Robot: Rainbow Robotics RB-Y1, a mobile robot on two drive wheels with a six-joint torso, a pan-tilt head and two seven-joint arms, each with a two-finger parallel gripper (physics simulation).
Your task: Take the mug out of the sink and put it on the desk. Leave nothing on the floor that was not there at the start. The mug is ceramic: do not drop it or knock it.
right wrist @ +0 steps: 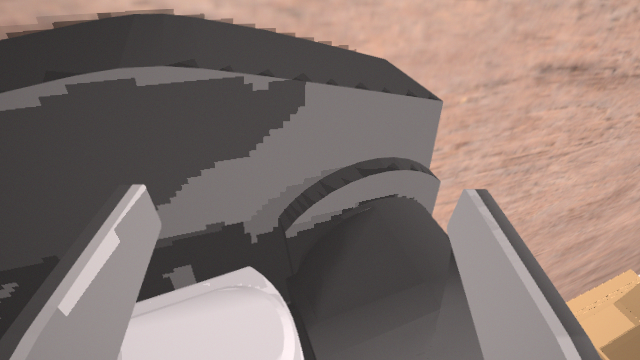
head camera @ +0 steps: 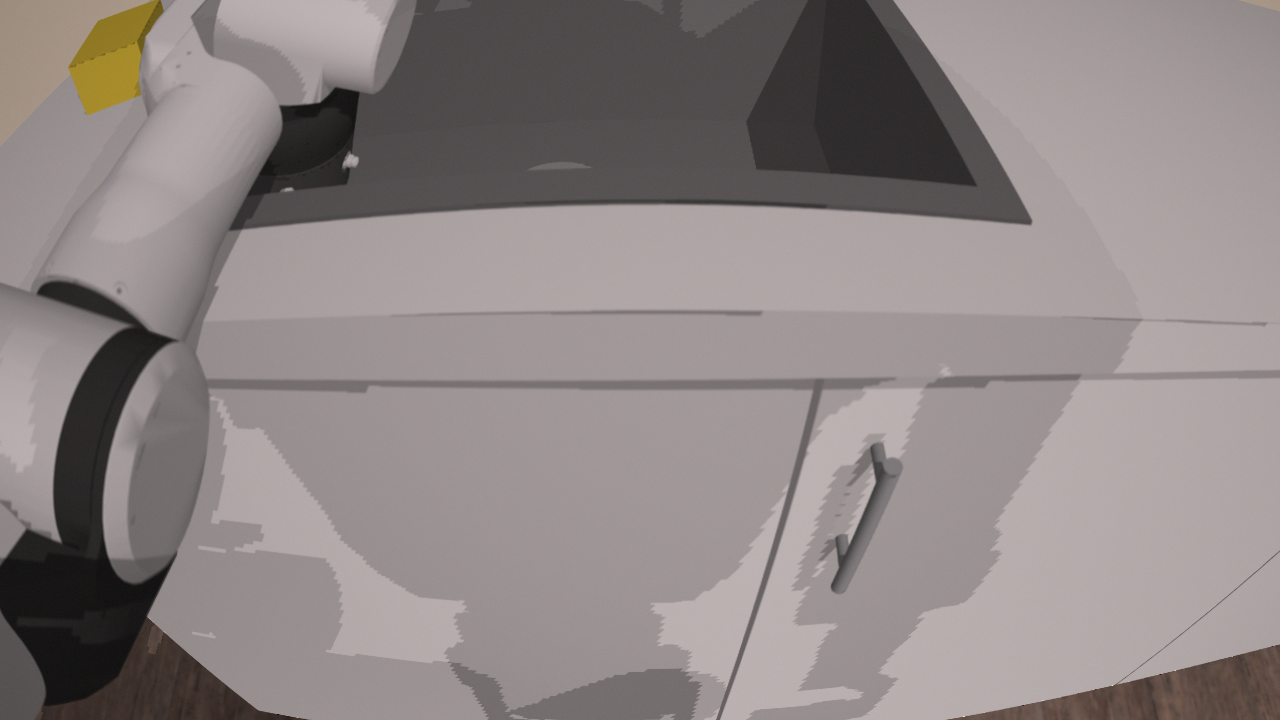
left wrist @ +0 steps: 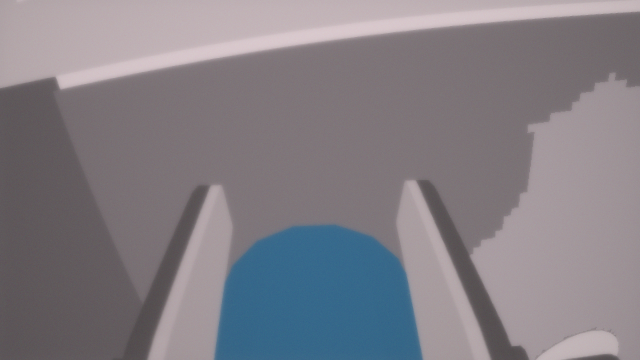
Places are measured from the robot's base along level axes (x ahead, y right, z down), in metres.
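Pixels of known places: left gripper, fingertip midpoint: [left wrist: 314, 204]; right gripper, fingertip midpoint: [right wrist: 305, 207].
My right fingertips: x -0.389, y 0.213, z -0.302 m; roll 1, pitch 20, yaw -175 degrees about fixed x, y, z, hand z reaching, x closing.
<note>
Behind a point stands the place of what it marks.
The blue mug [left wrist: 320, 300] {x 0.475, y -0.174, z -0.763 m} shows at the bottom middle of the left wrist view; its lower part runs out of the picture. My left gripper [left wrist: 314, 204] {x 0.481, y -0.196, z -0.744 m} has one finger against each side of the mug and is shut on it. The mug and my left fingers do not show in the head view, where my left arm reaches into the left end of the dark grey sink [head camera: 644, 189]. The sink's wall [left wrist: 310, 125] {x 0.487, y -0.212, z -0.711 m} rises behind the mug in the left wrist view. My right gripper [right wrist: 305, 207] {x -0.389, y 0.213, z -0.302 m} is open, with no object held between its fingers.
The white counter [head camera: 626, 259] {x 0.301, y 0.039, z -0.911 m} surrounds the sink. A yellow block [head camera: 109, 76] {x 0.564, y -0.328, z -0.936 m} is at the top left. A cabinet handle [head camera: 866, 528] {x 0.247, y 0.161, z -0.756 m} sticks out from the front. In the right wrist view, dark and white robot parts [right wrist: 215, 325] {x -0.332, y 0.098, z -0.268 m} lie below the fingers, with a tan object [right wrist: 610, 310] {x -2.602, y -2.043, z -0.129 m} at the right.
</note>
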